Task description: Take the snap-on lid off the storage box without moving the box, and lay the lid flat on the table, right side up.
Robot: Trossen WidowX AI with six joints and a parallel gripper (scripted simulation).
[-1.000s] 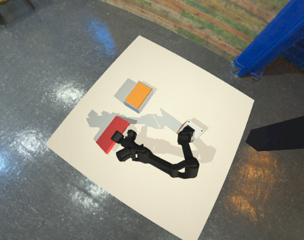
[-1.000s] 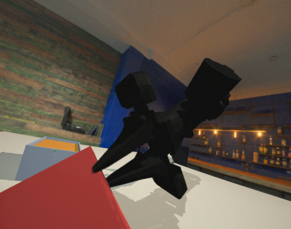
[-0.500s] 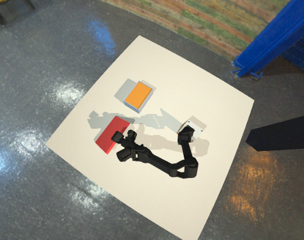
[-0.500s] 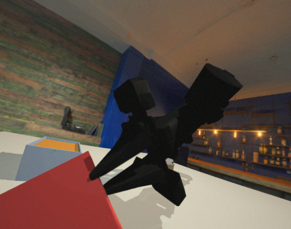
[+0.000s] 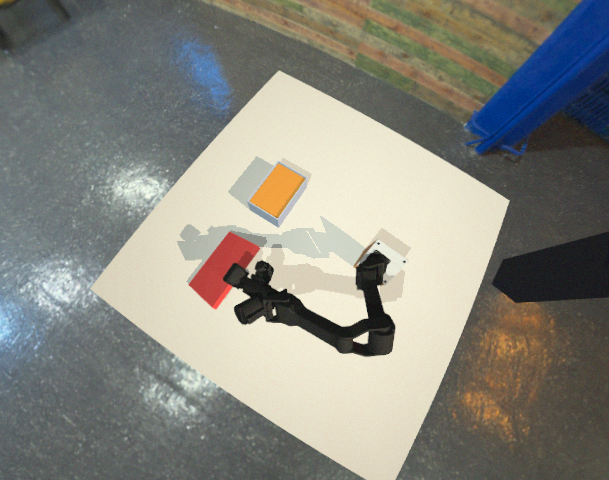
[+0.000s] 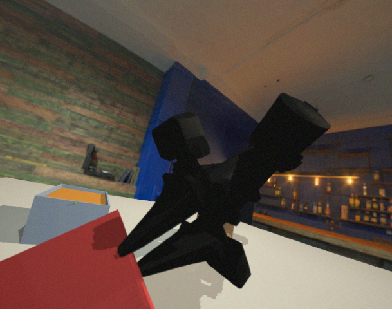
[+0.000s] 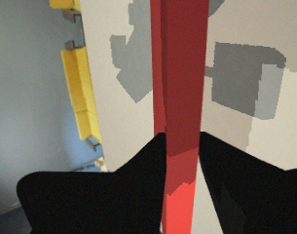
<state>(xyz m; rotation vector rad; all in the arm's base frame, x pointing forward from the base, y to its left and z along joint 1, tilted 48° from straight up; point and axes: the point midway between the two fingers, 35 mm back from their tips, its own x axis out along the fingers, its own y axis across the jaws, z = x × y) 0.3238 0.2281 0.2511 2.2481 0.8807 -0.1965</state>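
Right now my gripper tip is 7 cm short of the red lid, 1 cm to the right of it and 4 cm above it. From my gripper tip the other things lie so: storage box: 10 cm ahead, 34 cm to the right, 6 cm below.
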